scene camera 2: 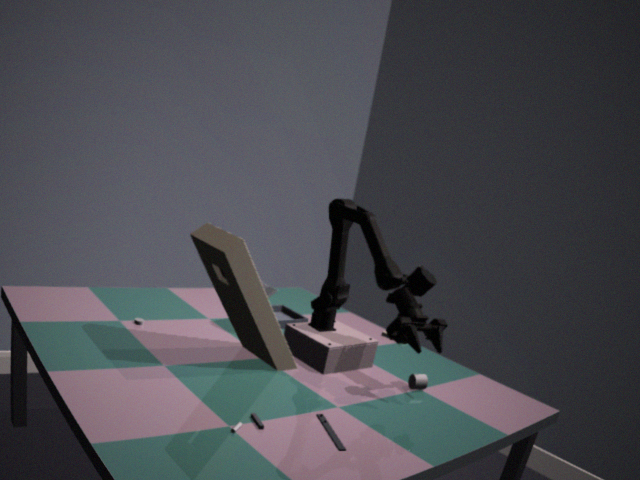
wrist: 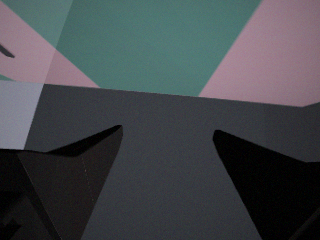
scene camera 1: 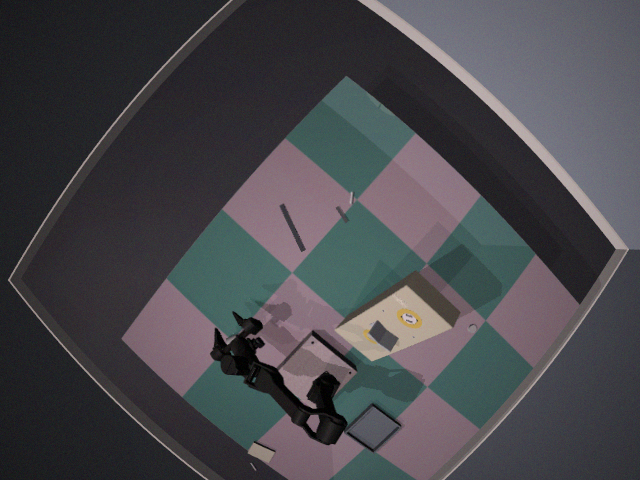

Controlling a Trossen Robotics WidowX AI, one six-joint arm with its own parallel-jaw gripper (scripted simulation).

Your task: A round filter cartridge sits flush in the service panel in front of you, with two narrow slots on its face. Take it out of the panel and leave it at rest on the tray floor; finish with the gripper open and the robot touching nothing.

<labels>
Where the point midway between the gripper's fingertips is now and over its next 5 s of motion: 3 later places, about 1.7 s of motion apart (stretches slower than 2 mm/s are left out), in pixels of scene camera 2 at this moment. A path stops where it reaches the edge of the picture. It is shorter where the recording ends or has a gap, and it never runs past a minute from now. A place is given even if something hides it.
The gripper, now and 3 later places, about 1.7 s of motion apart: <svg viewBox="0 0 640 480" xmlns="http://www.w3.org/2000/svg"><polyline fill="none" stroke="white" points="430,352 298,296 250,251 239,261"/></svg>
</labels>
